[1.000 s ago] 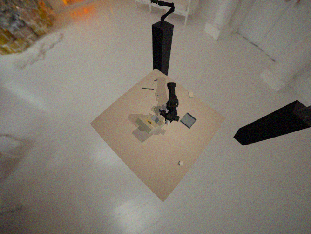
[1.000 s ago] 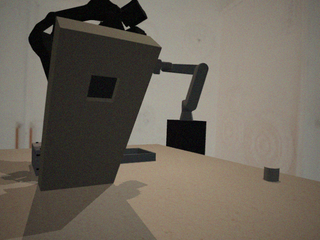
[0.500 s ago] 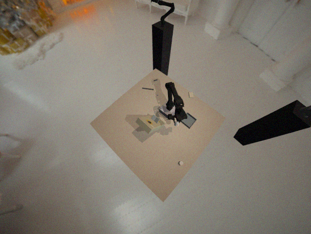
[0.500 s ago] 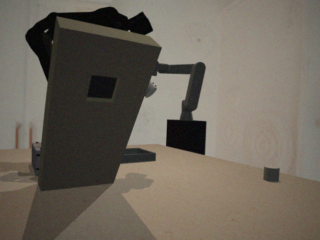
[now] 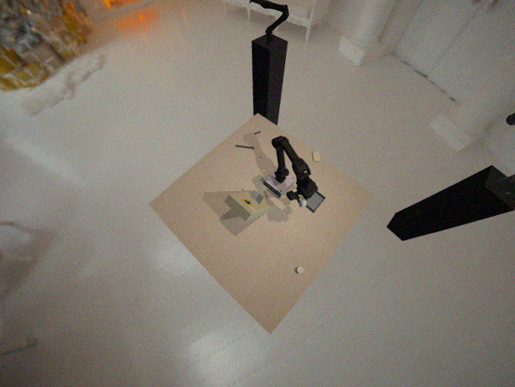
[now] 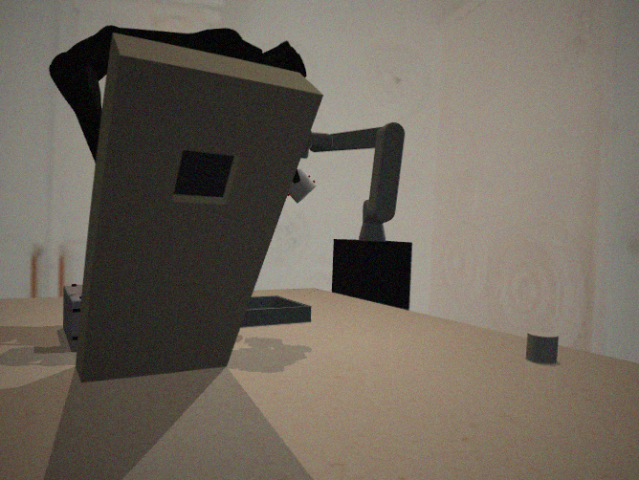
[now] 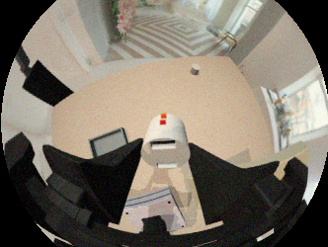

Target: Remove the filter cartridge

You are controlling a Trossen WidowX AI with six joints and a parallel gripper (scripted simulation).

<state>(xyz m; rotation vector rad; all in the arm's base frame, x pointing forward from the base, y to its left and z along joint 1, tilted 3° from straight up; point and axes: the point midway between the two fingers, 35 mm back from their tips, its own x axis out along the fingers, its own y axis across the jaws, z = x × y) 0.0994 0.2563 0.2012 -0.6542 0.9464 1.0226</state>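
Now: the grey tray 18 cm behind my gripper tip, 2 cm to the left of it and 25 cm below it. From my gripper tip the other things lie so: round filter cartridge right at my gripper tip; then tan service panel 21 cm ahead, 24 cm to the right, 8 cm below.
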